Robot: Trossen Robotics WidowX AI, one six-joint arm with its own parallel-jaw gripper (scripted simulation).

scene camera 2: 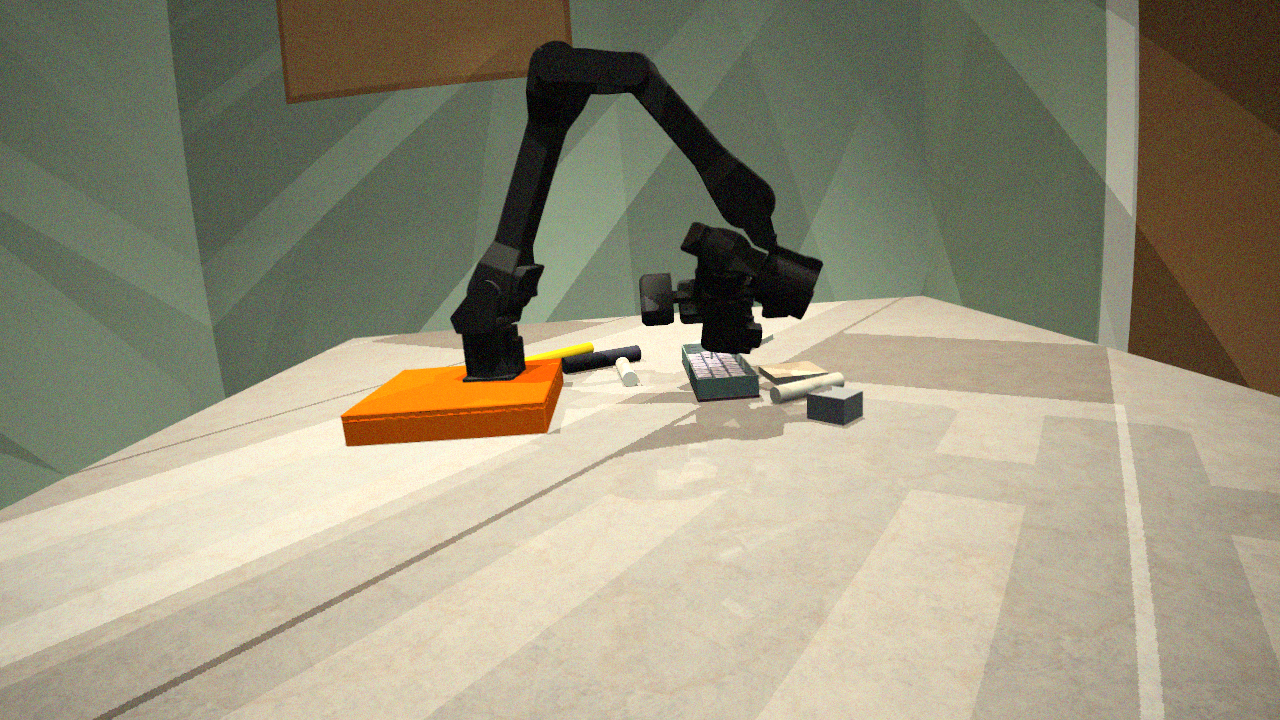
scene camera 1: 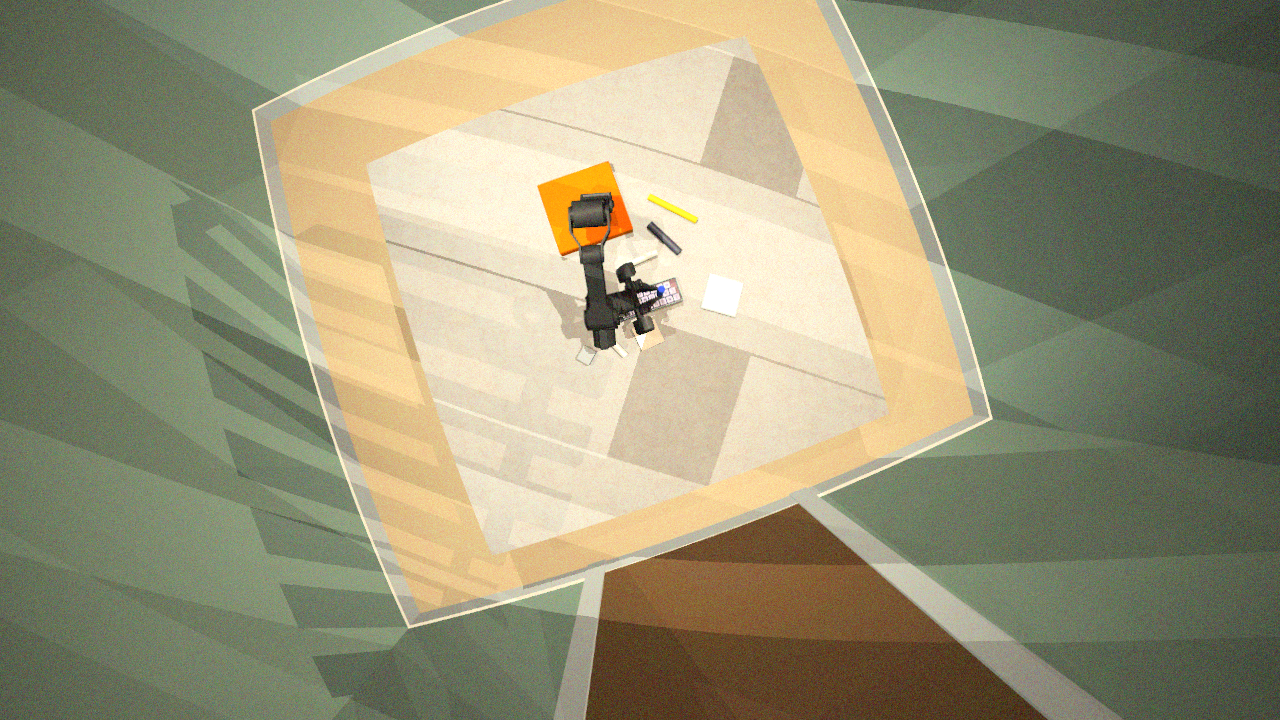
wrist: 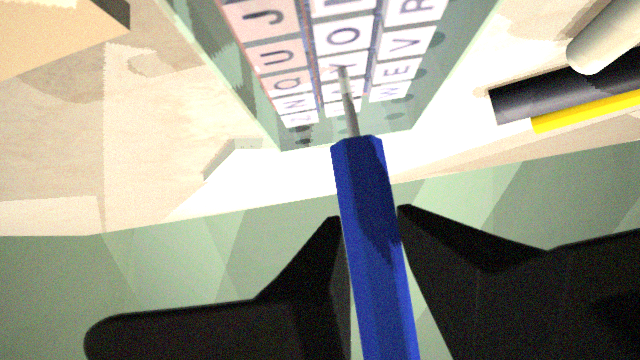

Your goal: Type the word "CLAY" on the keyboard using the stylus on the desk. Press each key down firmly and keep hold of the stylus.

Labels:
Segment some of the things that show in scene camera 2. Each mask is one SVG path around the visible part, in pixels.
My gripper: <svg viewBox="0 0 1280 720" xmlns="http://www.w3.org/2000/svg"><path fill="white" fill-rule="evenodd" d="M762 304L762 317L779 318L789 316L789 314ZM639 279L641 316L644 325L660 326L674 323L673 303L678 303L680 321L683 324L703 323L701 346L705 350L727 354L750 354L751 348L758 348L760 346L763 331L761 324L755 323L754 315L752 315L751 306L754 303L753 298L755 298L756 294L752 292L753 290L748 289L750 277L746 276L743 285L727 294L708 290L699 280L697 268L695 270L696 278L678 281L677 291L672 291L670 273L643 274Z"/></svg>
A dark cylinder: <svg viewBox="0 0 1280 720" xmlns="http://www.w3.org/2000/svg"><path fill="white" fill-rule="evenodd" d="M641 349L638 345L563 357L561 358L562 371L564 374L613 366L620 357L627 358L629 362L639 361L642 356Z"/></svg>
A tan card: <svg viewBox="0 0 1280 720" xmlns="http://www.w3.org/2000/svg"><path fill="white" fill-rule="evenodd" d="M828 375L827 371L809 361L758 366L758 373L775 385L790 384Z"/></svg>

